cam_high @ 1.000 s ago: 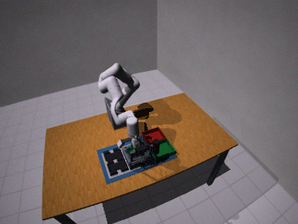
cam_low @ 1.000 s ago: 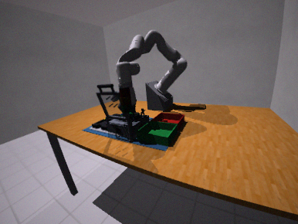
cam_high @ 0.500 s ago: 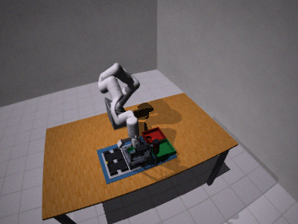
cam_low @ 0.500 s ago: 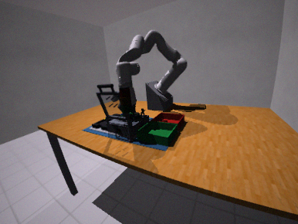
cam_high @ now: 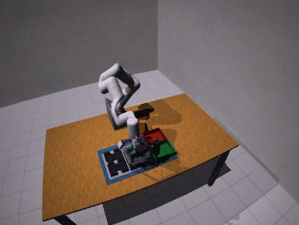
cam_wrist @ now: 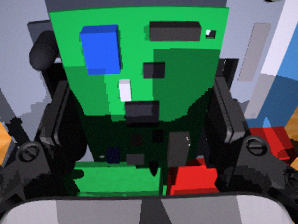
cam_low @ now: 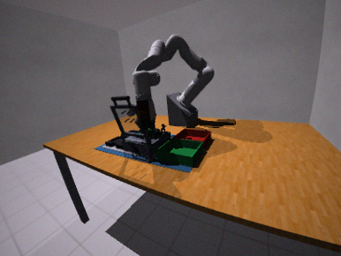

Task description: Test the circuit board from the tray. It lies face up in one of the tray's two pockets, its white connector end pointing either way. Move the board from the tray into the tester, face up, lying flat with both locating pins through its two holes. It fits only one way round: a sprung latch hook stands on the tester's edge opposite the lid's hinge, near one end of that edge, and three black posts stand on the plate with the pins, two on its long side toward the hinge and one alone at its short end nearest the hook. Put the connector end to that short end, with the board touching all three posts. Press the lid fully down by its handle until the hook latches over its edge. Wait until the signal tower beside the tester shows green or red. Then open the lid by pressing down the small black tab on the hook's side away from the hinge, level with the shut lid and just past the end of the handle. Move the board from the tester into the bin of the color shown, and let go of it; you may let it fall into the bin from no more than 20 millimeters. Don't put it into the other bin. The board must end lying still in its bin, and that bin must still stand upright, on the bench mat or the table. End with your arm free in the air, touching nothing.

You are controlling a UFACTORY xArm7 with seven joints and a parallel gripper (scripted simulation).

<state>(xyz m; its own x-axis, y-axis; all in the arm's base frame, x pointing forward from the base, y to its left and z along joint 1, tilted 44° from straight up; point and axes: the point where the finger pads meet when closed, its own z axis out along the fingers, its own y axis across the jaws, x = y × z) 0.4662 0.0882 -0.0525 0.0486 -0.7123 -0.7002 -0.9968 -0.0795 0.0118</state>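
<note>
My hand is right at the green circuit board. Also, from my hand: grey tester plate 1 cm ahead, 1 cm to the left, 1 cm below; then tester lid 13 cm ahead, 1 cm to the left, 10 cm above; then green bin 4 cm ahead, 20 cm to the left, 7 cm below.
</note>
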